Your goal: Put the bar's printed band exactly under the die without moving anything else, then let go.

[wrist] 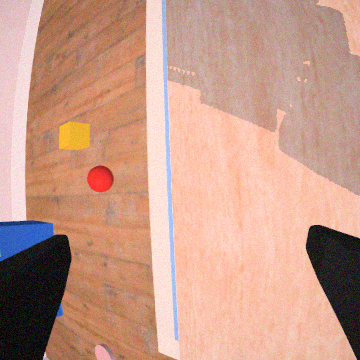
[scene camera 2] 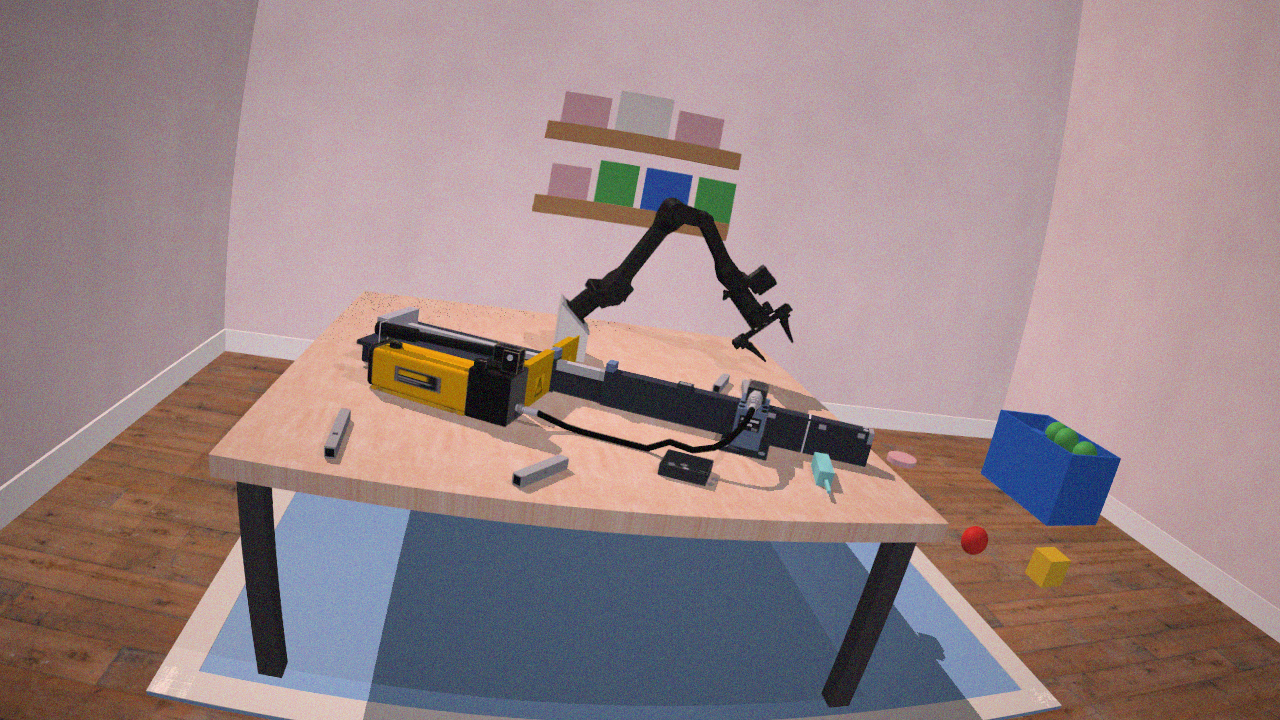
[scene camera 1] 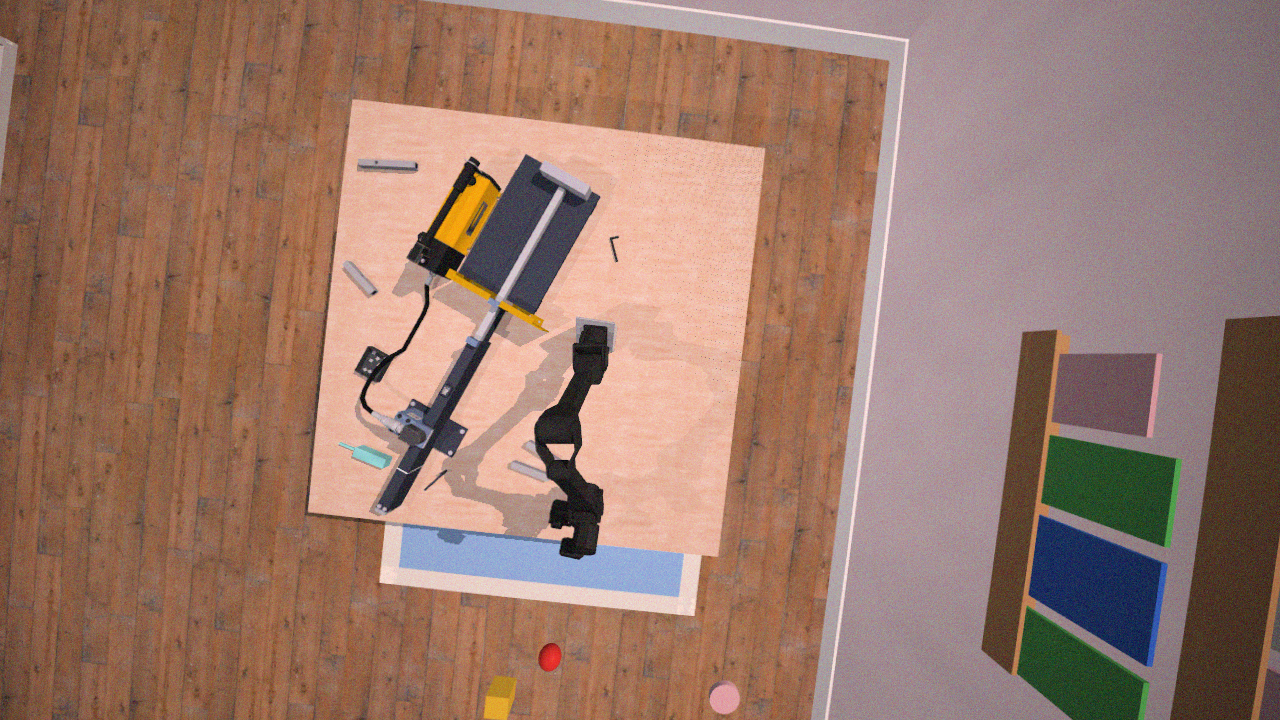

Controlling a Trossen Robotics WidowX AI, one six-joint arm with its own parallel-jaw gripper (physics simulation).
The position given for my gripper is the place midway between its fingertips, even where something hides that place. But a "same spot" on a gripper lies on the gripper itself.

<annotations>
my gripper: wrist; scene camera 2; scene camera 1 569, 527
grey bar: scene camera 2; scene camera 1; not seen in the wrist view (out of frame)
same spot on my gripper: [wrist: 41, 270] = [scene camera 2: 788, 336]
same spot on grey bar: [scene camera 1: 561, 192] = [scene camera 2: 411, 323]
</annotations>
